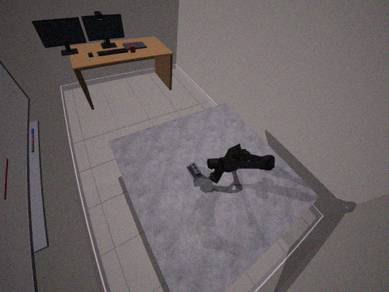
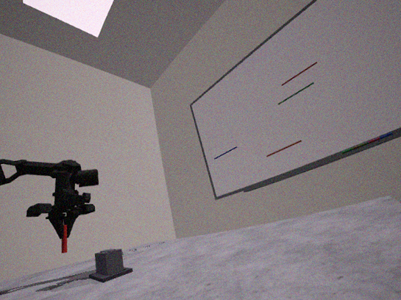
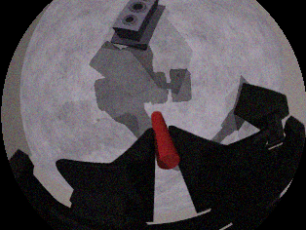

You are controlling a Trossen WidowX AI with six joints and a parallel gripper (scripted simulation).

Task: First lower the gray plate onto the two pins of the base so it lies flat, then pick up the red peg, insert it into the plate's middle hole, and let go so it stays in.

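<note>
My gripper tip is now 80 mm short of the gray plate, 150 mm to the left of it and 70 mm above it. Also, from my gripper tip: dark base (80 mm ahead, 150 mm to the right, 110 mm below); red peg (right at my gripper tip).
</note>
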